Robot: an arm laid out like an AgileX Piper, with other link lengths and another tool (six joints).
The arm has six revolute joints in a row. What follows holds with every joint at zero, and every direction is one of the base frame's.
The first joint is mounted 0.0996 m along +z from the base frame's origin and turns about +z.
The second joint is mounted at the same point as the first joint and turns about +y.
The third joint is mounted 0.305 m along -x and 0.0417 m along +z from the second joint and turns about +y.
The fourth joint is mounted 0.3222 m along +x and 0.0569 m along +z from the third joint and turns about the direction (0.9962, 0, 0.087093).
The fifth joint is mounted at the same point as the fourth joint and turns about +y.
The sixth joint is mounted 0.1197 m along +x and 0.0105 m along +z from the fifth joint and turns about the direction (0.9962, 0, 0.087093).
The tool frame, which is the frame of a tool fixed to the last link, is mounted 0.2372 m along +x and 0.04 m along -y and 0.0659 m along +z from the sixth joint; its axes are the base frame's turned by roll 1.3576, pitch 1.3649 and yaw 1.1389 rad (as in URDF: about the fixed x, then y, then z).
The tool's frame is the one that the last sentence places.
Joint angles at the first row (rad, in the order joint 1, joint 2, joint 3, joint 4, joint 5, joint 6):
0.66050, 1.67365, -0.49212, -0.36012, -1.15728, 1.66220
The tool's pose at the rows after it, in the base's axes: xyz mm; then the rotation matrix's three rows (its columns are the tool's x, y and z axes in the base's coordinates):
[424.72 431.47 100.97], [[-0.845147 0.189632 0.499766], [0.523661 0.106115 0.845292], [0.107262 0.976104 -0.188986]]
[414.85 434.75 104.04], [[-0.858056 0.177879 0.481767], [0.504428 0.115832 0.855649], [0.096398 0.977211 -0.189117]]
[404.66 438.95 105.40], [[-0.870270 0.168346 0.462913], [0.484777 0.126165 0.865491], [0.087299 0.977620 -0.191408]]
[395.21 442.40 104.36], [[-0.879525 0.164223 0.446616], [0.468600 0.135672 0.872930], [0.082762 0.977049 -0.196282]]
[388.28 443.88 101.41], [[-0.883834 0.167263 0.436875], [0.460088 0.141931 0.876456], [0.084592 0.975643 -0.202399]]
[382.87 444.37 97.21], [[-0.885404 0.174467 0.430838], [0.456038 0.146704 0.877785], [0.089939 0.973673 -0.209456]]
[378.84 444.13 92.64], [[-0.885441 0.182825 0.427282], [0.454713 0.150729 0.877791], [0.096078 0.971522 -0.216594]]
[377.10 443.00 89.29], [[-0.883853 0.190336 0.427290], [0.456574 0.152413 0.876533], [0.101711 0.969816 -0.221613]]
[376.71 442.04 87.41], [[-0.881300 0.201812 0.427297], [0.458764 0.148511 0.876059], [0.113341 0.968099 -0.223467]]
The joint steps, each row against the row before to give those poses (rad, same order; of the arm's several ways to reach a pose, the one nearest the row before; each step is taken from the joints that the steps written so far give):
0.00027, -0.02105, 0.01689, -0.02520, 0.00061, 0.00415
0.00247, -0.01950, 0.01239, -0.02393, 0.00264, 0.00200
0.00631, -0.01515, 0.01061, -0.01998, 0.00290, 0.00125
0.00844, -0.01070, 0.01111, -0.01260, 0.00226, 0.00076
0.00856, -0.00628, 0.01136, -0.00201, 0.00125, 0.00069
0.00885, -0.00294, 0.01104, 0.00424, 0.00064, 0.00039
0.00737, -0.00069, 0.00993, 0.00615, 0.00000, 0.00001
0.00368, -0.00028, 0.00713, 0.00622, 0.00000, 0.00046
0.00086, -0.00025, 0.00340, 0.00422, -0.00002, 0.00878

